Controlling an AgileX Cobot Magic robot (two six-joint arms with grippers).
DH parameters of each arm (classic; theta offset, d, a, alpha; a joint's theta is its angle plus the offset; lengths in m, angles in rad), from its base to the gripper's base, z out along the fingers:
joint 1: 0 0.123 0 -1.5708
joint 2: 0.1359 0 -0.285 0
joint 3: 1.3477 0 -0.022 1.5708
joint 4: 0 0.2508 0 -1.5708
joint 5: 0 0 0.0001 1.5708
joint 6: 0 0.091 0 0
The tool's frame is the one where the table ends.
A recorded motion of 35 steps. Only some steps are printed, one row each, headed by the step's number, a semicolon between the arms.
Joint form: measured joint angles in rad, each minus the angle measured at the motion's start. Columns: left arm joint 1, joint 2, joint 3, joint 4, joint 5, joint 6; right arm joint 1, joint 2, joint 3, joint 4, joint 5, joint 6.
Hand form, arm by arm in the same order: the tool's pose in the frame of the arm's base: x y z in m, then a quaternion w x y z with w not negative. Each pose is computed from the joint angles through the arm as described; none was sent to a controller.
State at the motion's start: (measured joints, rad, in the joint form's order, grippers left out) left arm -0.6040 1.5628 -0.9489 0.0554 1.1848 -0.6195; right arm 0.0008 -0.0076 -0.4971 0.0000 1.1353 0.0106
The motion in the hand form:
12: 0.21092 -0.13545 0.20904 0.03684 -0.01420 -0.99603 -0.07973; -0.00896 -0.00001 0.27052 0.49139 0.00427 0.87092 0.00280
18: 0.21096 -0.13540 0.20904 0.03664 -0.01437 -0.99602 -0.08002; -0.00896 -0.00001 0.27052 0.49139 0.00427 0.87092 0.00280
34: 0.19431 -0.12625 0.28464 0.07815 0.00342 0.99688 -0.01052; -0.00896 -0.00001 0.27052 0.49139 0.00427 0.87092 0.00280
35: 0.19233 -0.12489 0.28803 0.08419 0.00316 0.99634 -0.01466; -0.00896 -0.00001 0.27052 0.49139 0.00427 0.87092 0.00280
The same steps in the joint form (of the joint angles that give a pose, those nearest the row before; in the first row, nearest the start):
12: 0.0000 0.0000 0.0000 0.0428 0.0115 0.0011; 0.0000 0.0000 0.0000 0.0000 0.0000 0.0000
18: 0.0000 0.0000 0.0000 0.0435 0.0115 0.0011; 0.0000 0.0000 0.0000 0.0000 0.0000 0.0000
34: 0.0000 -0.2361 -0.0764 0.0201 0.0315 0.0011; 0.0000 0.0000 0.0000 0.0000 0.0000 0.0000
35: 0.0000 -0.2509 -0.0764 0.0201 0.0315 0.0011; 0.0000 0.0000 0.0000 0.0000 0.0000 0.0000

